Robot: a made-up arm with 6 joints.
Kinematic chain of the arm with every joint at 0, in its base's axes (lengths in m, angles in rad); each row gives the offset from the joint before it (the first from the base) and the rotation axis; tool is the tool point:
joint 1: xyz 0 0 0.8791 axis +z
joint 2: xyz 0.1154 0 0 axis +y
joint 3: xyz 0 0 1.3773 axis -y
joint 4: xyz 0 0 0.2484 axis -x
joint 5: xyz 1.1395 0 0 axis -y
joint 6: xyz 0.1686 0 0 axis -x
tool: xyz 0 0 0
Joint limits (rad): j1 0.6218..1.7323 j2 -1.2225..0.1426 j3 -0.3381..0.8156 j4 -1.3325..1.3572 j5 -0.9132..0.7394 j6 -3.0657..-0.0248
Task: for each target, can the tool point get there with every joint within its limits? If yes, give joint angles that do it. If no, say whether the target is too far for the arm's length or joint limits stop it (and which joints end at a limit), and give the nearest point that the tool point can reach.
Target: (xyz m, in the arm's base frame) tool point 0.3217 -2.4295 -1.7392
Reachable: no: too far | nearest point 0.2720 -2.0539 2.3146 | short by 4.072 m
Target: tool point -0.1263 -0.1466 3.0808
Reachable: yes | joints 0.8049 -0.6839 0.3244 0.0890 -0.7843 -1.3641
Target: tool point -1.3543 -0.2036 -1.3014
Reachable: no: joint limits stop it (at a limit: joint 1, joint 2, joint 3, joint 5) | nearest point -0.2841 1.4433 1.7778 | short by 3.652 m
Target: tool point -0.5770 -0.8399 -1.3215
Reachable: no: joint limits stop it (at a limit: joint 2, joint 3, joint 5) | nearest point -0.2722 -0.3962 2.3832 | short by 3.744 m
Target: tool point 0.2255 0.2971 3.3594
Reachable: yes | joints 0.9019 -0.2650 0.6738 -0.1081 -0.4125 -2.1627
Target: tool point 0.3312 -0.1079 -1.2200
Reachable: no: joint limits stop it (at a limit: joint 1, joint 2, joint 3, joint 5) | nearest point 1.1983 0.8451 1.7702 | short by 3.256 m
